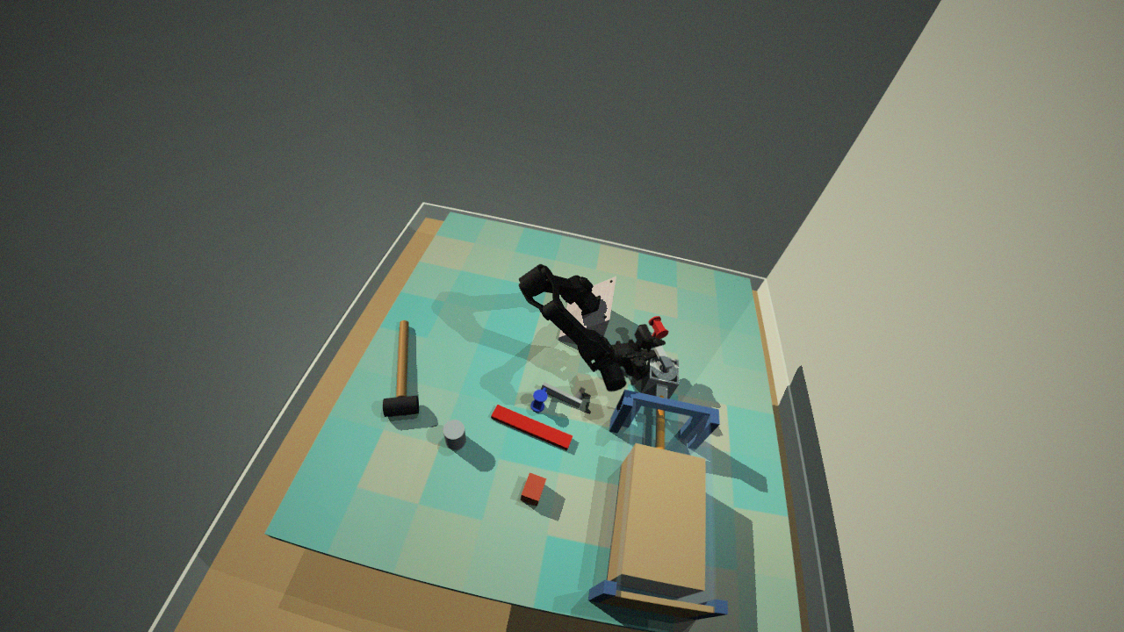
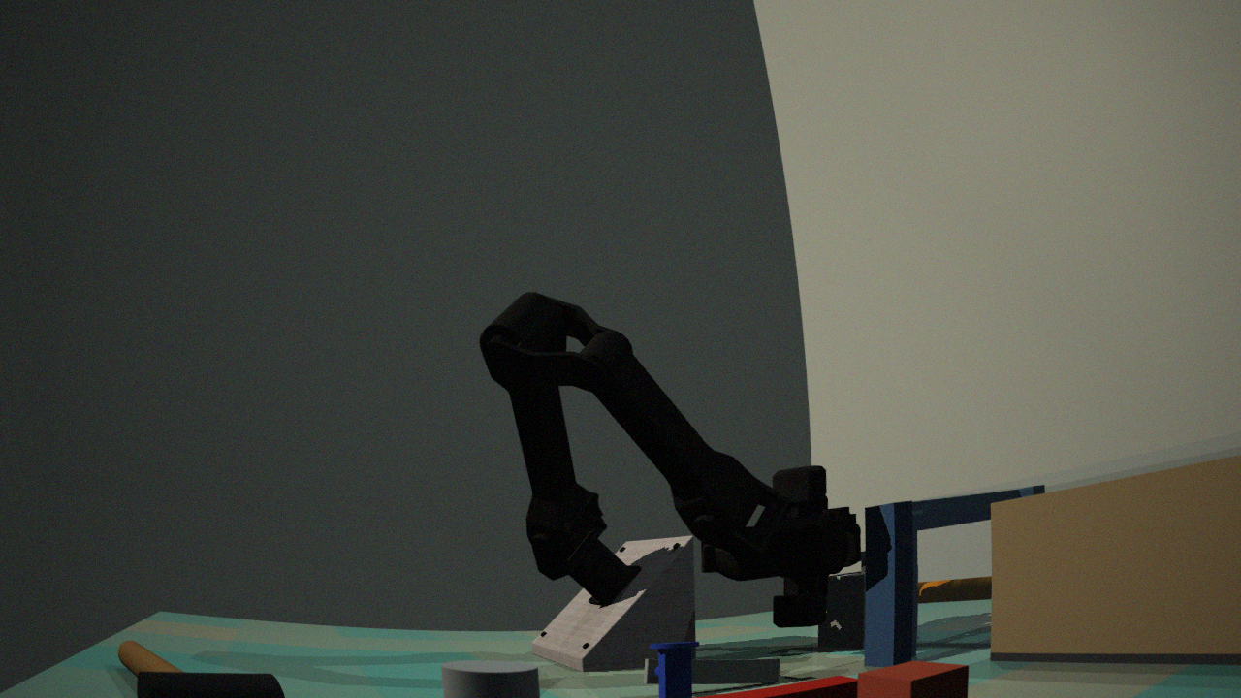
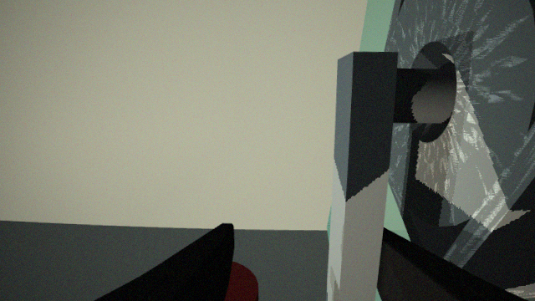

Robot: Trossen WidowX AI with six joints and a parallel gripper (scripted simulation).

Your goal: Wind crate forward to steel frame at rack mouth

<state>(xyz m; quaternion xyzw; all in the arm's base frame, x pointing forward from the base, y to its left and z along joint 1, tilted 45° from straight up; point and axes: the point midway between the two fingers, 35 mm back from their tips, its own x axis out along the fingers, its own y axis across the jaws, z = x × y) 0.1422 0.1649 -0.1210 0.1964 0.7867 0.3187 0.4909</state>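
My gripper tip is 10 mm to the left of the winch handle, 10 mm past it and 10 mm above it. The rest, counted from my gripper tip: red knob (40 mm behind, 30 mm to the right, 20 mm above); then blue steel frame (210 mm ahead, 30 mm to the left, 20 mm below); then grey winch (100 mm below, 30 mm ahead, 10 mm to the left).
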